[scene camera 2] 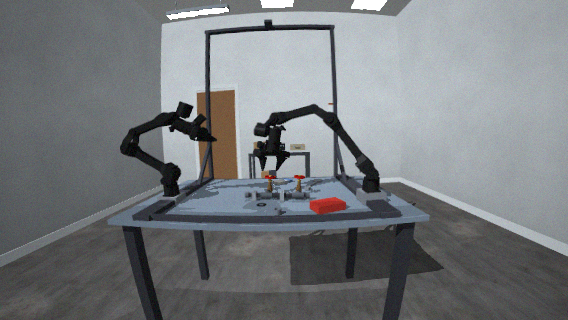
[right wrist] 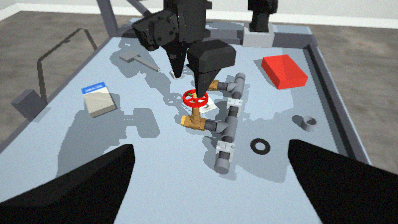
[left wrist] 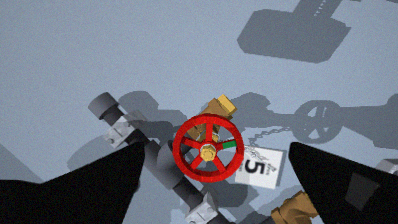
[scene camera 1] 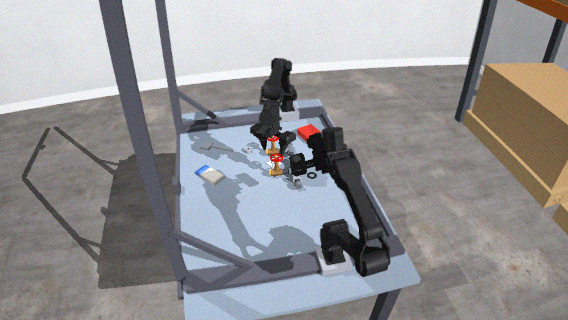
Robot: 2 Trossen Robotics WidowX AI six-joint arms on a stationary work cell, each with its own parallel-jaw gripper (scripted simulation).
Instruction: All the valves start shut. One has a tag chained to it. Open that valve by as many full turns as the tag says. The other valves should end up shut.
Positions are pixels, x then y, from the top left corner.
Labels:
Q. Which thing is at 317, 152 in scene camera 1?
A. My right gripper.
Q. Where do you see a red handwheel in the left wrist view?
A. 223, 172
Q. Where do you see a white tag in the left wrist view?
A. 252, 171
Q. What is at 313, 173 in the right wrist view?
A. My right gripper.

